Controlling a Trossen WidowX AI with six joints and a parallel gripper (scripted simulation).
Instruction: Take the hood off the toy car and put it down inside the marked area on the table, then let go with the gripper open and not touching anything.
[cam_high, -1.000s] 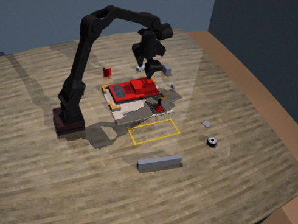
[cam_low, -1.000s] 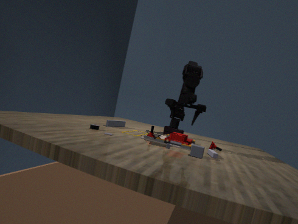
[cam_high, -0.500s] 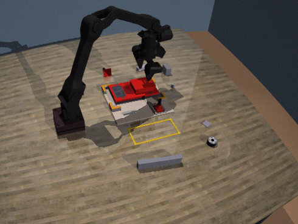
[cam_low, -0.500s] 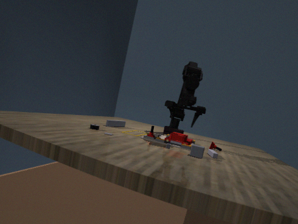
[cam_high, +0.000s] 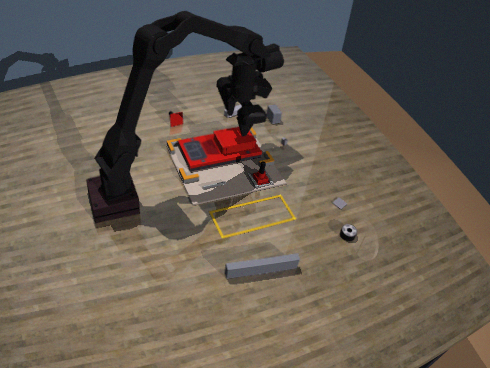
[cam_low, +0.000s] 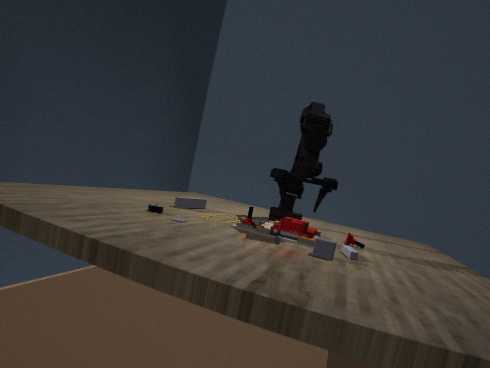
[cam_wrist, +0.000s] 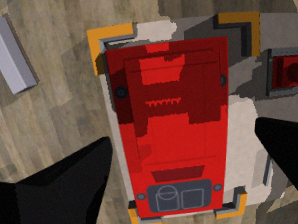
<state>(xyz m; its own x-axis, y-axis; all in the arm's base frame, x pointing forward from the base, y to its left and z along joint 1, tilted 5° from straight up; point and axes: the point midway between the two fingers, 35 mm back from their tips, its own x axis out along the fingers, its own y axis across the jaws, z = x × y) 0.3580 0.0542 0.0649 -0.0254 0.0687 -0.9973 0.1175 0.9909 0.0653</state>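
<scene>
The red hood panel lies 40 mm below my gripper tip. Also, from my gripper tip: beige plate (70 mm below, 40 mm behind, 30 mm to the right); then black wheel (380 mm to the right, 100 mm ahead, 80 mm below); then grey tile (290 mm to the right, 150 mm ahead, 80 mm below).
</scene>
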